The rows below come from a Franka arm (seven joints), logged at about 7 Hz.
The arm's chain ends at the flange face. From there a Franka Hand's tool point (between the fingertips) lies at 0.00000 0.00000 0.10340 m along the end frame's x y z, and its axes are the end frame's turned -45 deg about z.
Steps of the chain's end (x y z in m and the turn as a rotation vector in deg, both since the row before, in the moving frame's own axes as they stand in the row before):
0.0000, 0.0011, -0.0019, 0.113, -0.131, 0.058
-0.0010, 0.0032, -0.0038, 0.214, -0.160, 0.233
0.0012, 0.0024, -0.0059, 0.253, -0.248, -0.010
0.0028, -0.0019, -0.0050, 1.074, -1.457, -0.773
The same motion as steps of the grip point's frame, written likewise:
-0.0008, 0.0005, -0.0019, 0.173, -0.013, 0.058
-0.0029, 0.0011, -0.0038, 0.264, 0.038, 0.233
-0.0008, 0.0019, -0.0059, 0.354, 0.004, -0.010
0.0028, -0.0026, -0.0051, 1.790, -0.271, -0.773

